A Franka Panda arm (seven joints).
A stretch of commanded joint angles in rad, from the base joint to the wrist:
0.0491, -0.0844, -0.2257, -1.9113, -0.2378, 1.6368, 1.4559
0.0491, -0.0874, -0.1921, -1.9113, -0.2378, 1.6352, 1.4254
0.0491, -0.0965, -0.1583, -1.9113, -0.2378, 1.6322, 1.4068
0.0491, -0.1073, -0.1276, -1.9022, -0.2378, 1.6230, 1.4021
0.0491, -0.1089, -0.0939, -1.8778, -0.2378, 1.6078, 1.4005
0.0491, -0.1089, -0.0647, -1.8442, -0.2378, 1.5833, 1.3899
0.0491, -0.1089, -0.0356, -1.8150, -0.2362, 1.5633, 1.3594
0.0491, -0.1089, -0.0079, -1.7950, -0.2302, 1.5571, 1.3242
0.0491, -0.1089, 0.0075, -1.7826, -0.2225, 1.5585, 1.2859
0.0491, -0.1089, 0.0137, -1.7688, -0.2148, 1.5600, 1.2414
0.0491, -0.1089, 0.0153, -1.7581, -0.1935, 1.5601, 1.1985
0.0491, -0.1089, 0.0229, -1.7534, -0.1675, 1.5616, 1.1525
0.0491, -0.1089, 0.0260, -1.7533, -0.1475, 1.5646, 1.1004
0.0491, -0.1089, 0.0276, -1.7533, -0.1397, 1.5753, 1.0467
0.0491, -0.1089, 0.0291, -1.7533, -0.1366, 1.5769, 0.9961
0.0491, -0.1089, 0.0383, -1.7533, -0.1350, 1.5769, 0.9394
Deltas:
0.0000, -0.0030, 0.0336, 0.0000, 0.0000, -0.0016, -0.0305
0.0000, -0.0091, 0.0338, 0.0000, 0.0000, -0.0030, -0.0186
0.0000, -0.0108, 0.0307, 0.0091, 0.0000, -0.0092, -0.0047
0.0000, -0.0016, 0.0337, 0.0244, 0.0000, -0.0152, -0.0016
0.0000, 0.0000, 0.0292, 0.0336, 0.0000, -0.0245, -0.0106
0.0000, 0.0000, 0.0291, 0.0292, 0.0016, -0.0200, -0.0305
0.0000, 0.0000, 0.0277, 0.0200, 0.0060, -0.0062, -0.0352
0.0000, 0.0000, 0.0154, 0.0124, 0.0077, 0.0014, -0.0383
0.0000, 0.0000, 0.0062, 0.0138, 0.0077, 0.0015, -0.0445
0.0000, 0.0000, 0.0016, 0.0107, 0.0213, 0.0001, -0.0429
0.0000, 0.0000, 0.0076, 0.0047, 0.0260, 0.0015, -0.0460
0.0000, 0.0000, 0.0031, 0.0001, 0.0200, 0.0030, -0.0521
0.0000, 0.0000, 0.0016, 0.0000, 0.0078, 0.0107, -0.0537
0.0000, 0.0000, 0.0015, 0.0000, 0.0031, 0.0016, -0.0506
0.0000, 0.0000, 0.0092, 0.0000, 0.0016, 0.0000, -0.0567

